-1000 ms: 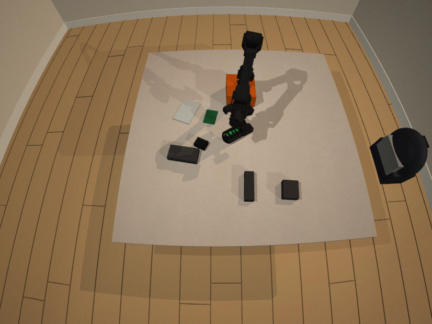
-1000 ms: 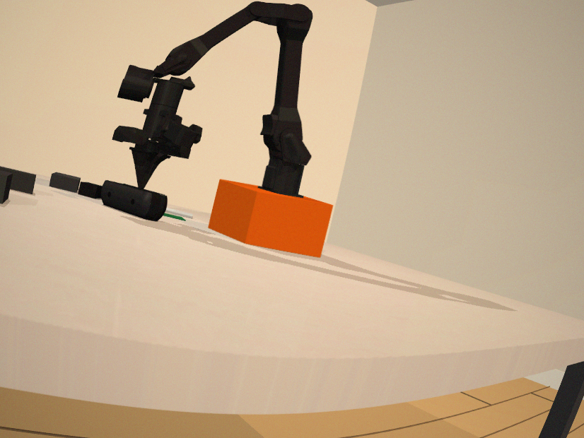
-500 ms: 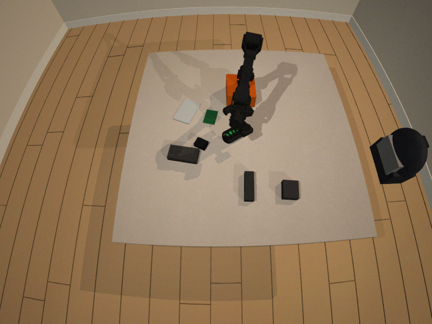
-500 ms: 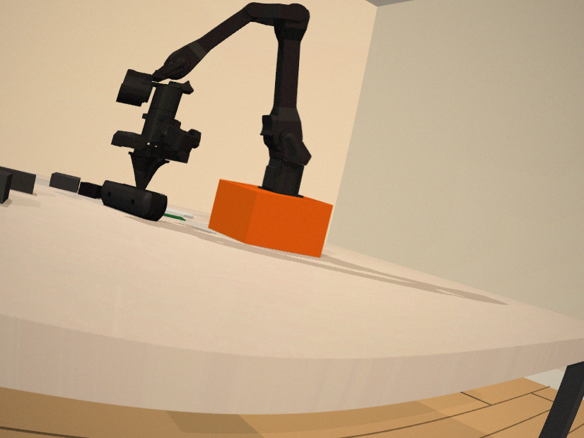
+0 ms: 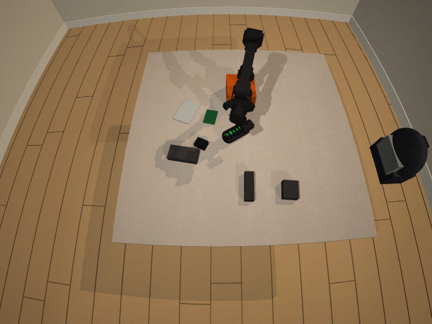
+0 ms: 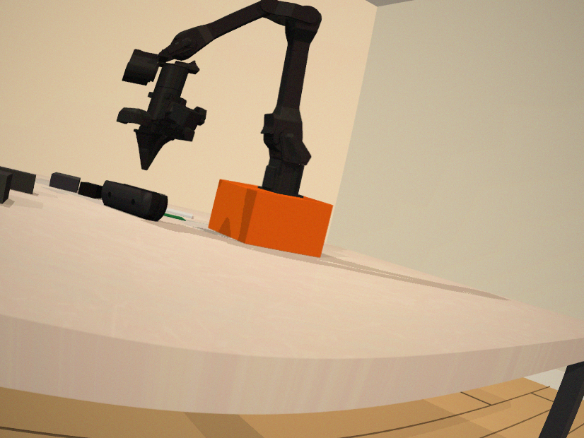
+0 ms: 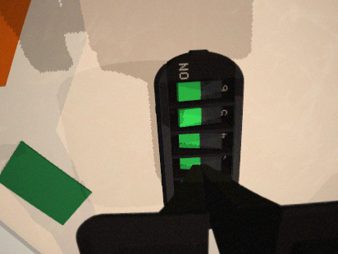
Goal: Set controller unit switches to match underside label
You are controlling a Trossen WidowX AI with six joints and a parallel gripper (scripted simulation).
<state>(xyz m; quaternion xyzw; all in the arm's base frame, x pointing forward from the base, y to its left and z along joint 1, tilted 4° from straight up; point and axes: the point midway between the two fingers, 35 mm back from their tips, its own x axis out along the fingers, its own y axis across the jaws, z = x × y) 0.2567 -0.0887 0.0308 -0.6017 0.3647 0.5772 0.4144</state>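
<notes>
Right now my gripper tip is 130 mm past the green card, 120 mm to the left of it and 80 mm above it. The rest, counted from my gripper tip: black bar 310 mm ahead, 10 mm to the left, 70 mm below; black cube 40 mm ahead, 190 mm to the right, 70 mm below; flat grey box 90 mm ahead, 290 mm to the right, 70 mm below.
</notes>
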